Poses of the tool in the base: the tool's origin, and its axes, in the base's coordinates. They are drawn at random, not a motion.
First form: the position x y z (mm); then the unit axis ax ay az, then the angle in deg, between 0 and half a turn.
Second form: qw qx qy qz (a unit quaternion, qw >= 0); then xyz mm. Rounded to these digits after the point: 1 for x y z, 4 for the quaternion.
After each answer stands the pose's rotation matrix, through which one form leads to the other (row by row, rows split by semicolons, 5 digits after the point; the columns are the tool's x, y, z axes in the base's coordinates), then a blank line. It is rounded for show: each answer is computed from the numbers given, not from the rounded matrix.
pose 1, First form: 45.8, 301.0, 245.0, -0.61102, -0.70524, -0.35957, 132.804
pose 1, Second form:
0.4003, -0.5599, -0.6463, -0.3295, 45.8, 301.0, 245.0
-0.05246 0.98753 -0.14843; 0.45991 0.15583 0.87419; 0.88641 -0.02240 -0.46235

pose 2, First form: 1.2, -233.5, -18.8, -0.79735, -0.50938, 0.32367, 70.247
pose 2, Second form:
0.8179, -0.4587, -0.2931, 0.1862, 1.2, -233.5, -18.8
0.75887 -0.03574 -0.65026; 0.57351 0.50974 0.64128; 0.30855 -0.85958 0.40732

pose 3, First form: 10.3, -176.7, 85.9, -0.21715, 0.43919, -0.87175, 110.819
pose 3, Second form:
0.5677, -0.1788, 0.3616, -0.7177, 10.3, -176.7, 85.9
-0.29150 0.68557 0.66710; -0.94410 -0.09397 -0.31597; -0.15393 -0.72192 0.67464

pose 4, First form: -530.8, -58.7, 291.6, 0.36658, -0.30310, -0.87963, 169.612
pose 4, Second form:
0.0905, 0.3651, -0.3019, -0.8760, -530.8, -58.7, 291.6
-0.71705 -0.06179 -0.69428; -0.37901 -0.80138 0.46276; -0.58497 0.59496 0.55121

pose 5, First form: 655.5, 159.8, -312.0, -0.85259, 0.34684, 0.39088, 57.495
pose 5, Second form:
0.8767, -0.4101, 0.1668, 0.1880, 655.5, 159.8, -312.0
0.87366 -0.46645 0.13833; 0.19284 0.59303 0.78175; -0.44668 -0.65631 0.60806

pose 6, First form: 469.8, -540.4, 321.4, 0.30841, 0.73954, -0.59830, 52.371
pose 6, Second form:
0.8974, 0.1361, 0.3263, -0.2640, 469.8, -540.4, 321.4
0.64759 0.56267 0.51384; -0.38501 0.82355 -0.41658; -0.65756 0.07193 0.74996

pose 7, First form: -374.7, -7.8, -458.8, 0.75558, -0.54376, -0.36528, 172.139
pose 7, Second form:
0.0685, 0.7538, -0.5425, -0.3644, -374.7, -7.8, -458.8
0.14583 -0.76788 -0.62377; -0.86780 -0.40203 0.29204; -0.47503 0.49872 -0.72500

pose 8, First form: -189.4, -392.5, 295.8, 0.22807, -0.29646, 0.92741, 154.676
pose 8, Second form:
0.2192, 0.2225, -0.2893, 0.9049, -189.4, -392.5, 295.8
-0.80487 -0.52542 0.27590; 0.26796 -0.73657 -0.62102; 0.52951 -0.42591 0.73363

